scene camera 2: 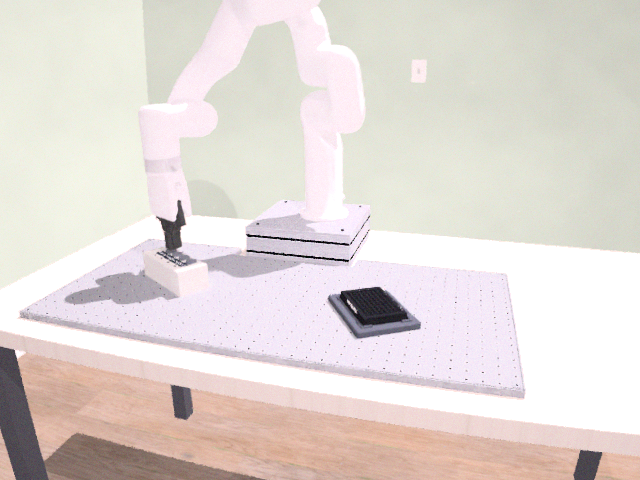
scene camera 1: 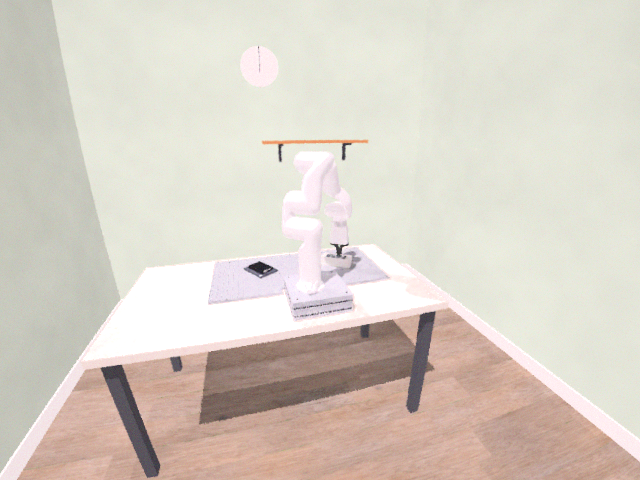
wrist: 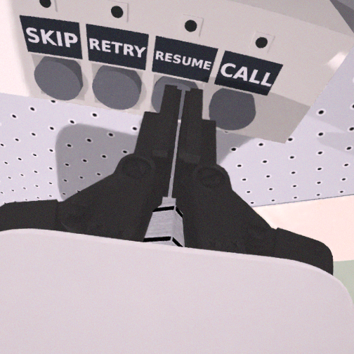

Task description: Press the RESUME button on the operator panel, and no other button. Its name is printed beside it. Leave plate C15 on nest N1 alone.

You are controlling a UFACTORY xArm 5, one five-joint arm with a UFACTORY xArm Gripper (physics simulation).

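Where they show: gripper, fingertip midpoint: (scene camera 2: pixel 174 248) (scene camera 1: pixel 339 254); arm's base at its link origin: (scene camera 2: pixel 324 214) (scene camera 1: pixel 310 286).
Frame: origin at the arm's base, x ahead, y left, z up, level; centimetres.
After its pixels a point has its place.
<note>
The operator panel (scene camera 1: pixel 338 261) @[x 34.4, y -19.3, z -3.9 cm] (scene camera 2: pixel 190 279) @[x 42.2, y -11.5, z -4.1 cm] (wrist: pixel 300 117) is a pale box with a row of round grey buttons and dark printed labels. The RESUME button (wrist: pixel 161 95) shows partly in the wrist view, below its label (wrist: pixel 183 59). My gripper (scene camera 1: pixel 338 254) @[x 36.3, y -19.9, z -0.5 cm] (scene camera 2: pixel 174 246) @[x 36.3, y -19.9, z -0.5 cm] (wrist: pixel 180 112) is shut and empty, pointing down. In the wrist view its tips overlap the RESUME button and hide part of it; whether they touch it I cannot tell. Plate C15 (scene camera 1: pixel 261 267) @[x 34.8, y 24.5, z -5.0 cm] (scene camera 2: pixel 373 304) @[x 36.8, y 25.6, z -4.8 cm], black, lies on the grey nest N1 (scene camera 1: pixel 249 270) @[x 34.5, y 31.3, z -6.3 cm] (scene camera 2: pixel 361 330) @[x 44.9, y 26.1, z -6.1 cm]; their printed names are not readable.
The SKIP button (wrist: pixel 58 78) and RETRY button (wrist: pixel 117 87) are left of RESUME in the wrist view; the CALL button (wrist: pixel 232 108) is right of it. The panel and nest are on a perforated board (scene camera 1: pixel 227 284) @[x 21.1, y 41.2, z -7.3 cm] (scene camera 2: pixel 289 330) @[x 47.9, y 13.8, z -7.3 cm]. The robot's base block (scene camera 1: pixel 321 304) @[x -11.4, y -3.5, z -2.5 cm] (scene camera 2: pixel 299 245) @[x 14.6, y -0.1, z -3.9 cm] is at its edge.
</note>
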